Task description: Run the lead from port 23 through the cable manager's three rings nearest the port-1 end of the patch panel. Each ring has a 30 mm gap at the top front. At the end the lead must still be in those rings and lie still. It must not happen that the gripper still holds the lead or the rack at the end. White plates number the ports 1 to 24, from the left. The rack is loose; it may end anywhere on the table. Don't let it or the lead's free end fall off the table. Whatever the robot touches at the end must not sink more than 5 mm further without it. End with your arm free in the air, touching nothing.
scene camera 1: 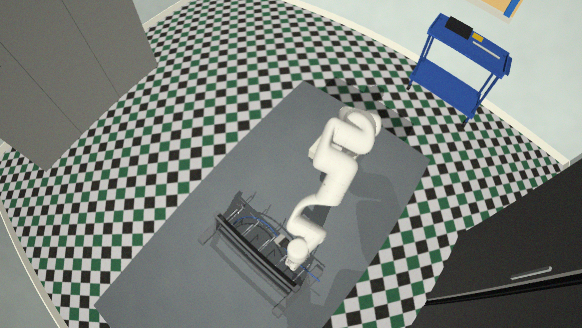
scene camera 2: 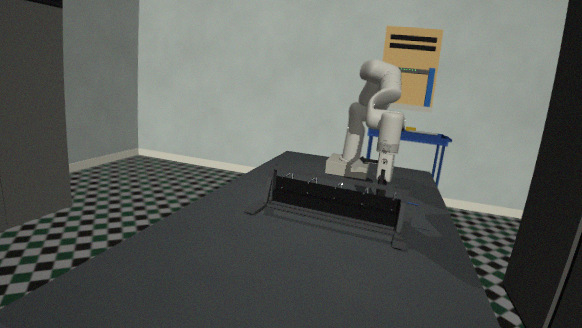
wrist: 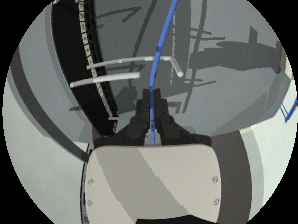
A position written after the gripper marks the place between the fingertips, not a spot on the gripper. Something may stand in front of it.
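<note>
Visible: the gripper (wrist: 151, 97); also a patch panel (scene camera 2: 385, 212).
</note>
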